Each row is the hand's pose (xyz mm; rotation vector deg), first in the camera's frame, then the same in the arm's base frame.
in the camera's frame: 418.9 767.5 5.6 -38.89 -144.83 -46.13
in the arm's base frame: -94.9 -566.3 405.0 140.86 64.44 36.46
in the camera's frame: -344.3 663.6 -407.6 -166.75 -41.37 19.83
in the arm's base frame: -67.3 79.7 -183.2 139.48 -112.20 -0.96
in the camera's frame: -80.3 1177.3 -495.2 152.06 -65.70 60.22
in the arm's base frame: 347.1 -328.1 -239.9 29.75 -125.74 39.22
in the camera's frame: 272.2 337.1 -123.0 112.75 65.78 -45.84
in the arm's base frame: -490.0 -340.6 277.6 132.30 -66.54 -83.06
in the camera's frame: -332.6 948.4 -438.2 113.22 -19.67 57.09
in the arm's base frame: 198.2 -16.6 -232.5 37.73 -87.37 -6.13
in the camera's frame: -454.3 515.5 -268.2 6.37 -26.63 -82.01
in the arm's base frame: -161.7 255.2 -65.9 34.19 48.90 160.31
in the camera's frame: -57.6 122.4 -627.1 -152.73 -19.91 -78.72
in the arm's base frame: -688.5 -89.7 -276.2 86.20 -80.21 49.51
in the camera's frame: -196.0 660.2 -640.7 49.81 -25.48 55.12
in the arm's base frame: -141.2 -111.4 -368.5 -5.06 -50.43 -35.84
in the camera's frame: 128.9 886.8 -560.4 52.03 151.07 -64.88
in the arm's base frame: 7.7 -458.6 -224.8 -142.60 -38.27 61.00
